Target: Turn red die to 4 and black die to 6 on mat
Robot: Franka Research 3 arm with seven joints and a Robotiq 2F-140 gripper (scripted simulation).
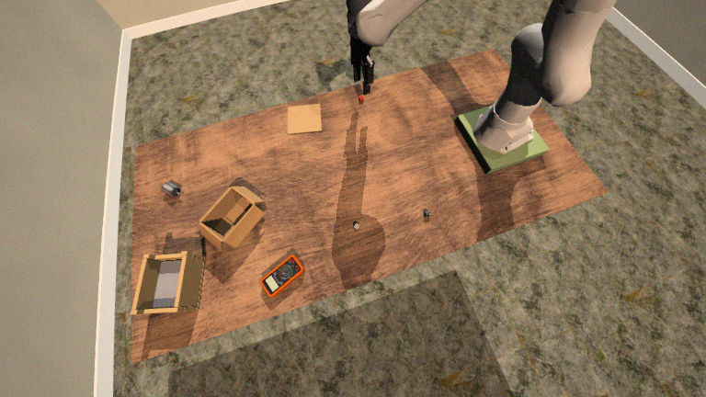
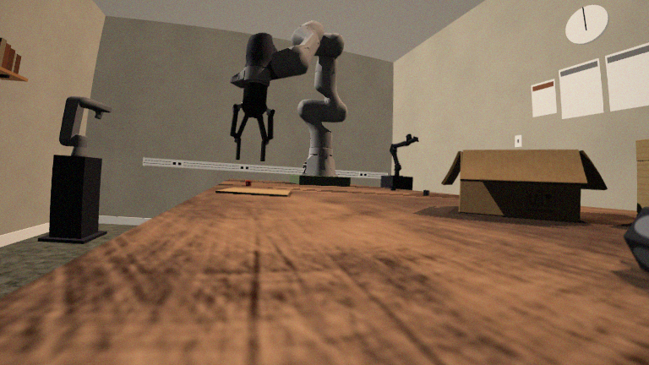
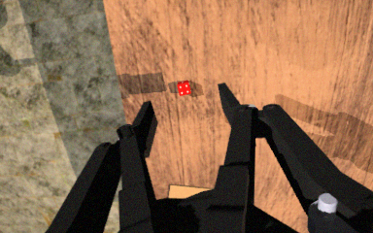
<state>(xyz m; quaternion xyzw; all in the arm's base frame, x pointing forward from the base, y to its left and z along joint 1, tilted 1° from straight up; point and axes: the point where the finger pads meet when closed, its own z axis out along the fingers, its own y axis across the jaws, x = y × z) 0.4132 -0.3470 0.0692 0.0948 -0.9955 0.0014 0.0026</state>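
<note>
My gripper is now 10 cm above the red die. The rest, counted from my hand: tan mat (26 cm ahead, 11 cm below, 2 cm to the left); white die (52 cm to the left, 19 cm ahead, 10 cm below); black die (55 cm to the left, 10 cm below, 6 cm behind).
</note>
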